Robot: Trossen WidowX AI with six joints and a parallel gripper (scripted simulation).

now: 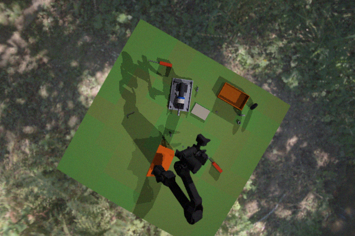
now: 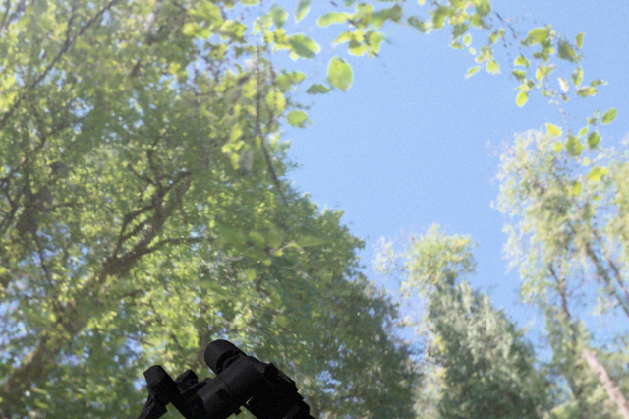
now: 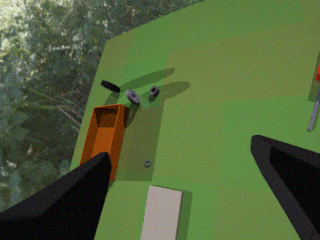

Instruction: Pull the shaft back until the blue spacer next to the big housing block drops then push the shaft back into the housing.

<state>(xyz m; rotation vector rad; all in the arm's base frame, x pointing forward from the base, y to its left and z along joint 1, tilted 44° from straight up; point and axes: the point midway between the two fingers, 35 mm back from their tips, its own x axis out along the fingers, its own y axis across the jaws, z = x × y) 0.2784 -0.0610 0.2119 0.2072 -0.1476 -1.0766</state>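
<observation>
Right now my gripper tip is 250 mm to the right of the grey shaft, 170 mm above it and 160 mm short of it. Also, from my gripper tip: beige plate 240 mm below, 160 mm ahead, 90 mm to the left; then orange tray 360 mm ahead, 240 mm below, 80 mm to the right; then blue spacer 260 mm to the left, 190 mm ahead, 170 mm below.
</observation>
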